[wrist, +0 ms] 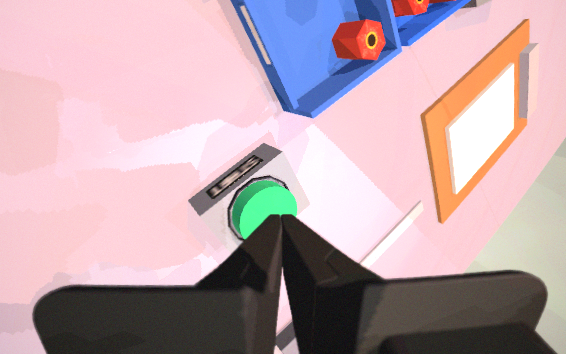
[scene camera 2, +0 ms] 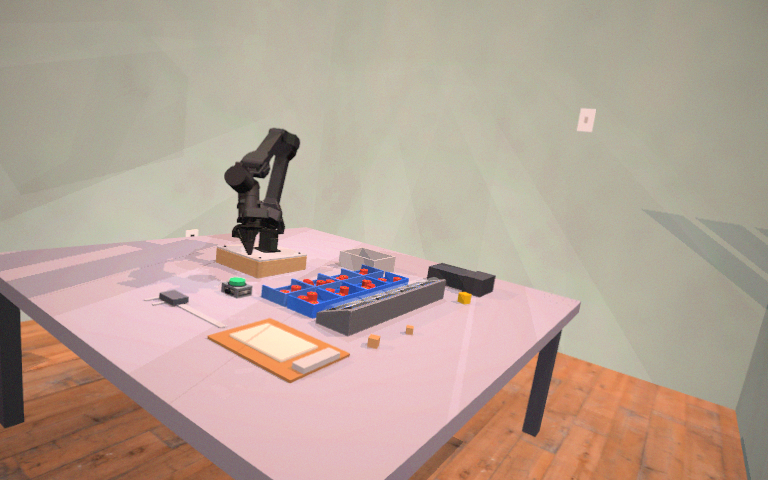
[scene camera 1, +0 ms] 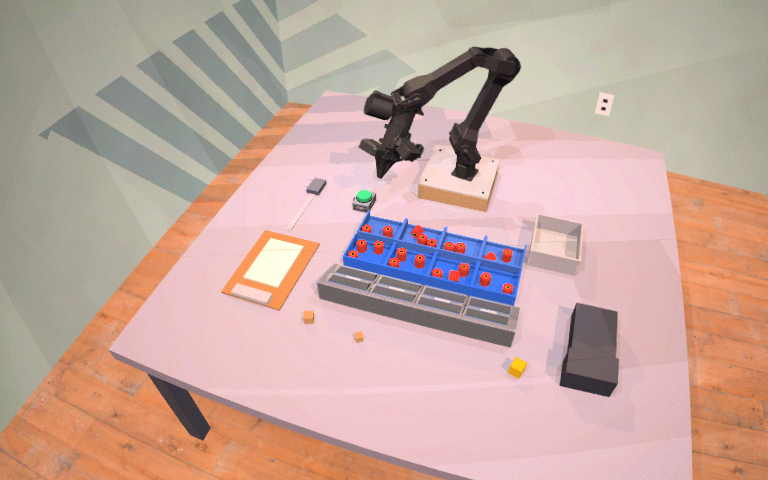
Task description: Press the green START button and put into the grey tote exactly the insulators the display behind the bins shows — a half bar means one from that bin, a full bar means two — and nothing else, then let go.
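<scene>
My gripper [scene camera 1: 380, 174] [scene camera 2: 249, 253] [wrist: 280, 225] is shut and empty. It hangs above the table near the green START button [scene camera 1: 364, 195] [scene camera 2: 236, 281] [wrist: 269, 207], apart from it; in the wrist view the fingertips overlap the button's lower edge. The blue bins [scene camera 1: 385, 271] [scene camera 2: 303, 307] [wrist: 300, 60] stand in two rows and hold red insulators [scene camera 1: 419, 260] [scene camera 2: 311, 297] [wrist: 360, 40], some upright, some lying. The dark grey display [scene camera 1: 416, 311] [scene camera 2: 390, 308] stands along the bins; its bars are not readable here. The grey tote [scene camera 1: 555, 264] stands at the bins' right end, empty inside; it also shows in scene camera 2 [scene camera 2: 379, 263].
An orange clipboard [scene camera 1: 303, 263] [scene camera 2: 222, 337] [wrist: 434, 165] and a small grey device [scene camera 1: 316, 185] [scene camera 2: 173, 297] with a pale strip lie left of the bins. Two small orange cubes [scene camera 1: 308, 316] [scene camera 2: 373, 341], a yellow cube [scene camera 1: 517, 367] [scene camera 2: 464, 297] and a black block [scene camera 1: 591, 345] [scene camera 2: 461, 278] lie beyond the display.
</scene>
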